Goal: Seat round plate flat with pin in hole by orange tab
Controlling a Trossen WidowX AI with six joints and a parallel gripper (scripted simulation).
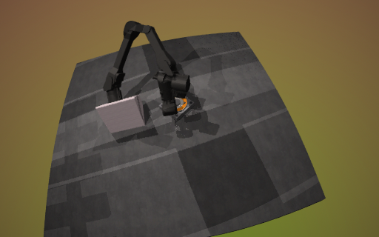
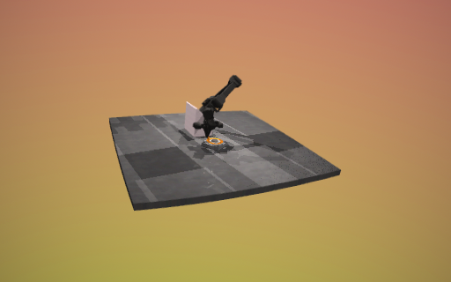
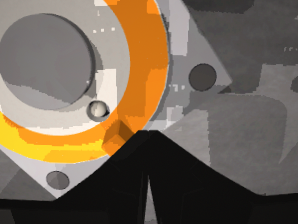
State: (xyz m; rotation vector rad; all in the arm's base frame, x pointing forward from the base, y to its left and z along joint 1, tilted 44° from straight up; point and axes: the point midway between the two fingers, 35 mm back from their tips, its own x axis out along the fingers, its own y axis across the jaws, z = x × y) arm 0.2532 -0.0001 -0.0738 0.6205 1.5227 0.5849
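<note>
Right now my gripper tip is 3 cm short of the square grey base, 4 cm to the right of it and 2 cm above it.
</note>
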